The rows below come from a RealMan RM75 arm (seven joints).
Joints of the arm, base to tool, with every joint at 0 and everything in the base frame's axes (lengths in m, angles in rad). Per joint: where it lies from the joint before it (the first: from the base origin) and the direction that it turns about. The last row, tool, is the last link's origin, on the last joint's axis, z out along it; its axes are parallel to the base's.
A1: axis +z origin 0 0 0.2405
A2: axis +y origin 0 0 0
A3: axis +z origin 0 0 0.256
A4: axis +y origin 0 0 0
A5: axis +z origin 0 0 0.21
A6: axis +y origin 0 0 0
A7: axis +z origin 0 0 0.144
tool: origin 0 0 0
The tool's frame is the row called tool.
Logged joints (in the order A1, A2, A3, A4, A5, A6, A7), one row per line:
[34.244, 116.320, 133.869, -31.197, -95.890, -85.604, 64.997]
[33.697, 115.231, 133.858, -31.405, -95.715, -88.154, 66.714]
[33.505, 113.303, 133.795, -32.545, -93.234, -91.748, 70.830]
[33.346, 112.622, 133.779, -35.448, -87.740, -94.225, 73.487]
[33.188, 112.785, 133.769, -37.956, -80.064, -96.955, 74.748]
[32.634, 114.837, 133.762, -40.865, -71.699, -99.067, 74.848]
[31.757, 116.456, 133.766, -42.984, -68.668, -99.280, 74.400]
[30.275, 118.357, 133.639, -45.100, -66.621, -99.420, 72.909]
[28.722, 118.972, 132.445, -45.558, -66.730, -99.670, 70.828]
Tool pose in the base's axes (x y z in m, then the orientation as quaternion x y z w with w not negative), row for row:
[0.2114, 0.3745, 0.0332, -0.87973, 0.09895, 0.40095, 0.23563]
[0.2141, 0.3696, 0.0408, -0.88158, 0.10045, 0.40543, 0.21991]
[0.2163, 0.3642, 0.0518, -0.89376, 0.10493, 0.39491, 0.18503]
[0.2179, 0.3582, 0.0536, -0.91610, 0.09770, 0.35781, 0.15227]
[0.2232, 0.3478, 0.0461, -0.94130, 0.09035, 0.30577, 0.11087]
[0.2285, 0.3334, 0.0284, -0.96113, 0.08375, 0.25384, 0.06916]
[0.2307, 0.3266, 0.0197, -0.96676, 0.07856, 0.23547, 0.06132]
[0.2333, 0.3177, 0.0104, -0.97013, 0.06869, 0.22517, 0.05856]
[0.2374, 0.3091, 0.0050, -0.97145, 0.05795, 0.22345, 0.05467]
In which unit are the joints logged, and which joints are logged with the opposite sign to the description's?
The joints are logged in degrees. Opposite sign: A4, A5.
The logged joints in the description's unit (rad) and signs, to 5 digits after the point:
[0.59767, 2.03017, 2.33645, 0.54449, 1.67360, -1.49407, 1.13441]
[0.58812, 2.01116, 2.33626, 0.54812, 1.67054, -1.53858, 1.16438]
[0.58477, 1.97751, 2.33516, 0.56802, 1.62724, -1.60130, 1.23622]
[0.58200, 1.96562, 2.33488, 0.61868, 1.53135, -1.64454, 1.28259]
[0.57924, 1.96847, 2.33471, 0.66246, 1.39738, -1.69218, 1.30460]
[0.56957, 2.00428, 2.33459, 0.71323, 1.25138, -1.72905, 1.30634]
[0.55426, 2.03254, 2.33466, 0.75021, 1.19848, -1.73276, 1.29852]
[0.52840, 2.06572, 2.33244, 0.78714, 1.16276, -1.73521, 1.27250]
[0.50129, 2.07645, 2.31160, 0.79514, 1.16466, -1.73957, 1.23618]

